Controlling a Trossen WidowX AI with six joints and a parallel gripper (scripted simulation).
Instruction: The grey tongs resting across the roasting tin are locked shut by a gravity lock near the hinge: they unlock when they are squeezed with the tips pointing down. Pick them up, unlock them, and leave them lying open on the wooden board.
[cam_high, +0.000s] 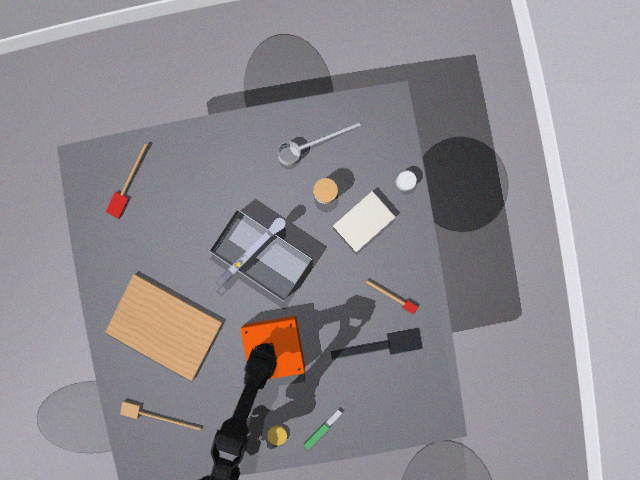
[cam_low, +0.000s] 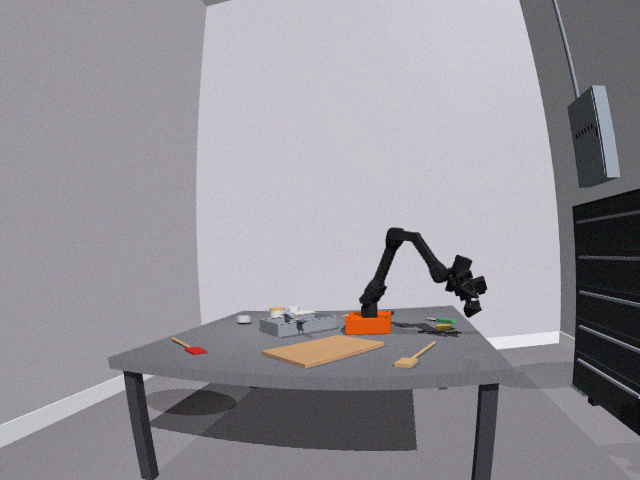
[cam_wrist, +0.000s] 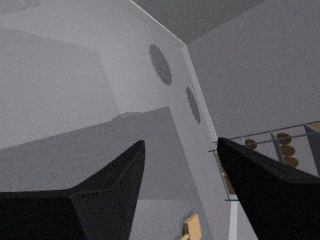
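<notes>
Right now the yellow lock piece is 71 cm ahead of my gripper tip, 33 cm to the right of it and 8 cm below it. From my gripper tip the other things lie so: brass piece: 8 cm ahead, 32 cm to the right, 13 cm below; black spatula: 33 cm ahead, 75 cm to the right, 14 cm below; wooden board: 54 cm ahead, 13 cm below.
</notes>
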